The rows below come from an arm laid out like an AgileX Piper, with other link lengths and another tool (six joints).
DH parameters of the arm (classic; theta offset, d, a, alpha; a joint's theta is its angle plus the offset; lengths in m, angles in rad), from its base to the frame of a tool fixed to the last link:
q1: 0 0.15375 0 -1.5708
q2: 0.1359 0 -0.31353 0
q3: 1.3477 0 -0.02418 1.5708
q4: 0 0.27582 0 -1.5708
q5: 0 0 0 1.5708
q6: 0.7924 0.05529 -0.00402 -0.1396
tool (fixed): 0 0.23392 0 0
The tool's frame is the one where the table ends.
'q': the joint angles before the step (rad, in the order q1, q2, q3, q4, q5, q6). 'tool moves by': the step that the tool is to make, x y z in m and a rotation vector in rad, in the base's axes. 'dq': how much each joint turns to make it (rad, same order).
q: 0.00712, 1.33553, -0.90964, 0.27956, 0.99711, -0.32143
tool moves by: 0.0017, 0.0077, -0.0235, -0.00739, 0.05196, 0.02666
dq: 0.02877, 0.07620, -0.00061, -0.00350, -0.02376, -0.00281
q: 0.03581, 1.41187, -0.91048, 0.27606, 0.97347, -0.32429
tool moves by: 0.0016, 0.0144, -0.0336, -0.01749, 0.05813, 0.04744
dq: 0.05510, 0.10624, 0.00009, -0.00877, -0.04897, -0.00015
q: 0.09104, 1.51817, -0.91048, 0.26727, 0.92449, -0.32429
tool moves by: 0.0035, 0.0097, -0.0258, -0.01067, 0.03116, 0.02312
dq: 0.03470, 0.08192, -0.00004, 0.00001, -0.05159, 0.00004
